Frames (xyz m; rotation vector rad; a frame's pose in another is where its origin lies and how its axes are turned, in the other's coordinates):
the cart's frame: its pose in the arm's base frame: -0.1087 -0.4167 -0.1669 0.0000 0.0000 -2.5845
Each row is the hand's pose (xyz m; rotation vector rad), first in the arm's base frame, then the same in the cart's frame.
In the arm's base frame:
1: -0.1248 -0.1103 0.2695 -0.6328 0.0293 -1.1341
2: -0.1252 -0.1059 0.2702 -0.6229 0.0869 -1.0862
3: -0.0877 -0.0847 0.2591 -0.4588 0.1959 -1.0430
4: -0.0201 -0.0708 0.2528 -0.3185 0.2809 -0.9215
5: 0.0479 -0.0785 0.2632 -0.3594 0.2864 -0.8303
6: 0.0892 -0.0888 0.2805 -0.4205 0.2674 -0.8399
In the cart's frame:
1: -0.1483 -0.2686 0.4364 -0.2075 -0.6163 1.3681
2: -0.1503 -0.2725 0.4371 -0.2644 -0.5966 1.4163
3: -0.1934 -0.2707 0.4260 -0.3306 -0.4070 1.4893
4: -0.2581 -0.2468 0.4197 -0.3868 -0.2477 1.6241
5: -0.3117 -0.2043 0.4301 -0.4127 -0.2943 1.7076
6: -0.3413 -0.1737 0.4474 -0.4099 -0.3638 1.6900

